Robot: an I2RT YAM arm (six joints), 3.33 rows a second.
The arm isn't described. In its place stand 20 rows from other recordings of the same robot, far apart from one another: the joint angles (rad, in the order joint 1, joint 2, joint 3, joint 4, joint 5, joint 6), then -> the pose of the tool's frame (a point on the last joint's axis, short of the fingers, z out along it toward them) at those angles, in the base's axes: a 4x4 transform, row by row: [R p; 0 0 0 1], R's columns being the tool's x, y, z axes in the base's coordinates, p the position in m.
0.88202, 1.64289, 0.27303, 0.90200, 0.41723, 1.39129 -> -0.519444 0.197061 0.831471 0.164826; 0.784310 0.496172 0.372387 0.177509; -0.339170 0.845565 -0.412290 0.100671; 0 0 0 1
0.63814, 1.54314, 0.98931, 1.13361, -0.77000, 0.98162 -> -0.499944 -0.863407 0.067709 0.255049; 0.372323 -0.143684 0.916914 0.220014; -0.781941 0.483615 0.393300 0.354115; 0 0 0 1
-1.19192, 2.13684, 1.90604, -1.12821, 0.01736, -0.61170 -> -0.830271 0.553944 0.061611 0.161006; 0.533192 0.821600 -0.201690 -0.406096; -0.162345 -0.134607 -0.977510 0.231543; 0 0 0 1
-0.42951, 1.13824, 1.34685, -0.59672, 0.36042, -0.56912 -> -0.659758 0.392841 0.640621 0.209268; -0.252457 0.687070 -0.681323 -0.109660; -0.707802 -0.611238 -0.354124 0.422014; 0 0 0 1
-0.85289, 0.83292, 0.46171, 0.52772, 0.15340, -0.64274 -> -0.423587 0.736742 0.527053 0.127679; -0.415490 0.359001 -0.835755 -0.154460; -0.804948 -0.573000 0.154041 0.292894; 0 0 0 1
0.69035, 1.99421, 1.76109, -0.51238, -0.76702, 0.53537 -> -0.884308 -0.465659 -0.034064 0.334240; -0.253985 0.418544 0.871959 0.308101; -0.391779 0.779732 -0.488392 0.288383; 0 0 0 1
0.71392, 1.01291, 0.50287, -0.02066, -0.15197, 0.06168 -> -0.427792 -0.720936 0.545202 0.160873; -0.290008 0.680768 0.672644 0.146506; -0.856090 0.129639 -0.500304 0.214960; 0 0 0 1
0.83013, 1.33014, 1.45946, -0.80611, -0.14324, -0.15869 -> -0.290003 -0.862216 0.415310 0.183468; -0.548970 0.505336 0.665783 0.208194; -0.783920 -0.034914 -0.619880 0.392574; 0 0 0 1
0.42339, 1.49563, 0.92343, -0.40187, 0.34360, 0.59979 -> -0.743446 0.248837 0.620781 0.277577; 0.247918 0.964614 -0.089754 0.111935; -0.621148 0.087176 -0.778829 0.205599; 0 0 0 1
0.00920, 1.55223, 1.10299, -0.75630, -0.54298, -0.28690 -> -0.841364 -0.448861 0.301049 0.298983; -0.250031 0.817082 0.519481 0.021146; -0.479157 0.361801 -0.799693 0.227517; 0 0 0 1
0.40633, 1.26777, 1.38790, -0.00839, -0.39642, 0.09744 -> 0.032183 -0.723621 0.689447 0.254924; 0.111543 0.688095 0.716996 0.124652; -0.993238 0.053828 0.102860 0.466315; 0 0 0 1
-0.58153, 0.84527, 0.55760, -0.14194, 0.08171, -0.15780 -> -0.439503 0.547208 0.712320 0.162449; 0.101480 0.818188 -0.565924 -0.110264; -0.892490 -0.176439 -0.415127 0.253436; 0 0 0 1
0.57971, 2.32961, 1.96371, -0.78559, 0.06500, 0.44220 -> -0.915094 -0.147050 0.375473 0.416638; -0.088745 0.981749 0.168203 0.270032; -0.393354 0.120601 -0.911443 0.173407; 0 0 0 1
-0.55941, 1.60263, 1.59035, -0.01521, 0.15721, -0.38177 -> -0.266315 0.600826 0.753714 0.321863; -0.267399 0.705209 -0.656642 -0.208103; -0.926053 -0.376416 -0.027148 0.431354; 0 0 0 1
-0.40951, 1.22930, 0.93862, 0.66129, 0.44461, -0.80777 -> -0.295974 0.742705 0.600657 0.252987; -0.582827 0.357789 -0.729589 -0.126500; -0.756778 -0.566018 0.326972 0.387963; 0 0 0 1
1.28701, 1.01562, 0.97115, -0.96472, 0.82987, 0.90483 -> -0.569419 -0.146012 0.808976 0.075748; -0.056787 0.988735 0.138486 0.165904; -0.820083 0.032917 -0.571297 0.303929; 0 0 0 1
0.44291, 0.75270, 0.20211, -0.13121, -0.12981, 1.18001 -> -0.693776 0.329991 0.640141 0.135692; 0.685659 0.574577 0.446915 0.069465; -0.220332 0.748977 -0.624890 0.148047; 0 0 0 1
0.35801, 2.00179, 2.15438, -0.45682, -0.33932, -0.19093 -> -0.156317 -0.669692 0.726001 0.432259; -0.249549 0.737968 0.626999 0.174374; -0.955662 -0.083162 -0.282478 0.417677; 0 0 0 1
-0.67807, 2.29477, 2.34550, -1.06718, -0.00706, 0.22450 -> -0.506542 0.756122 0.414361 0.385032; 0.693854 0.642761 -0.324692 -0.309810; -0.511842 0.123036 -0.850224 0.290445; 0 0 0 1
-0.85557, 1.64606, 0.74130, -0.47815, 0.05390, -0.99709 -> -0.988360 -0.128368 0.081640 0.168315; -0.141079 0.974204 -0.176136 -0.196689; -0.056924 -0.185603 -0.980975 0.113569; 0 0 0 1
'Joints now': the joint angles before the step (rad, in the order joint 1, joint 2, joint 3, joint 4, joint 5, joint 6). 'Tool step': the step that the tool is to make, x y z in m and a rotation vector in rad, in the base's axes. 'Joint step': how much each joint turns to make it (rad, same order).
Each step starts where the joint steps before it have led.
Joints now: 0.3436, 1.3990, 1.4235, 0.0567, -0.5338, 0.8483
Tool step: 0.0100, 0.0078, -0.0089, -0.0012, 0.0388, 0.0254
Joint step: 0.0106, 0.0399, 0.0094, 0.0015, -0.0140, 0.0153
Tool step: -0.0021, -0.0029, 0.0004, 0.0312, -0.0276, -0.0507
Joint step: -0.0013, -0.0169, -0.0325, 0.0615, 0.0508, 0.0184
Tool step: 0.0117, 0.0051, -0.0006, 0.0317, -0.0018, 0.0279
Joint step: -0.0001, 0.0474, 0.0259, 0.0521, -0.0245, 0.0368
